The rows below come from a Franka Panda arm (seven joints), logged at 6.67 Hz.
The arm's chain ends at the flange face. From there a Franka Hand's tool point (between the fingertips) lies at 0.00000 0.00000 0.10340 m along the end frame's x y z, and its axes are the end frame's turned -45 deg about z.
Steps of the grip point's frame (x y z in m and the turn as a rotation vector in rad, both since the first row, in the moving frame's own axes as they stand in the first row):
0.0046 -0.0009 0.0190 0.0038 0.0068 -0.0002
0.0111 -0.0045 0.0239 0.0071 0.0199 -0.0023
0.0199 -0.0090 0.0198 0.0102 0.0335 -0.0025
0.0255 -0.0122 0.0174 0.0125 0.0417 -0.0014
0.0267 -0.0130 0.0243 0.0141 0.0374 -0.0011
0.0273 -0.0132 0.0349 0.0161 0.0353 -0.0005
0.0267 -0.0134 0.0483 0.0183 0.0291 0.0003
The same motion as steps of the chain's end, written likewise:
0.0024 -0.0031 0.0190 0.0075 0.0021 -0.0002
0.0037 -0.0091 0.0239 0.0191 0.0091 -0.0023
0.0060 -0.0172 0.0199 0.0309 0.0165 -0.0025
0.0073 -0.0227 0.0175 0.0383 0.0206 -0.0014
0.0080 -0.0243 0.0244 0.0364 0.0165 -0.0011
0.0086 -0.0249 0.0350 0.0363 0.0136 -0.0005
0.0086 -0.0249 0.0484 0.0335 0.0076 0.0003

